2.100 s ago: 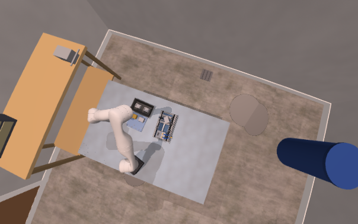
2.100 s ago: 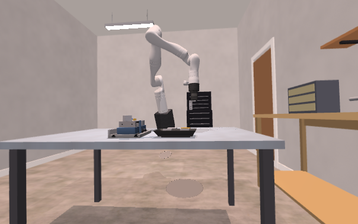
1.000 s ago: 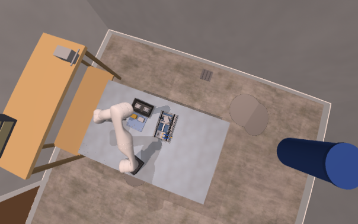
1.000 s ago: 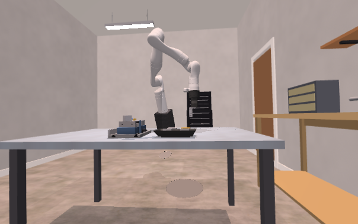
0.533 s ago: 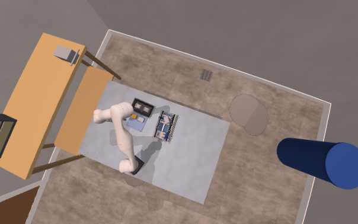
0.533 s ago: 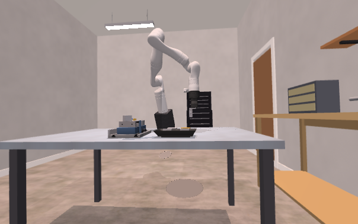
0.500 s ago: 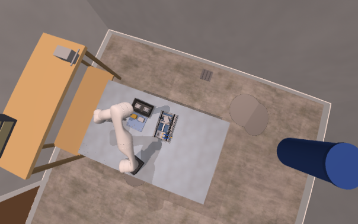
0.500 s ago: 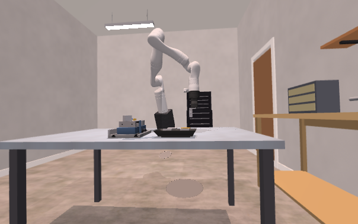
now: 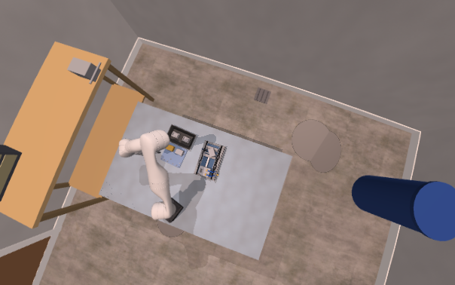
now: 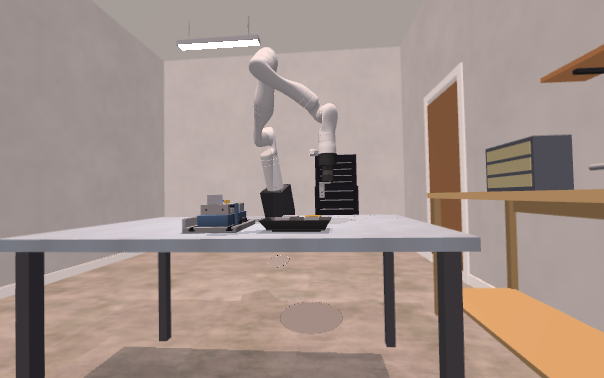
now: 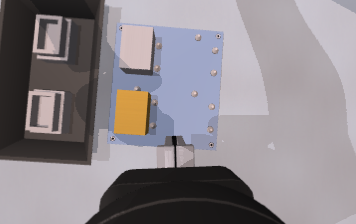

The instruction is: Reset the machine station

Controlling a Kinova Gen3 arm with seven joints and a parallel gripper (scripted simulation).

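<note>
Now: hand 60 mm short of the yellow brass blank, 40 mm to the left of it and 100 mm above it. Round my hand: vise (50 mm ahead, 390 mm to the right, 90 mm below).
</note>
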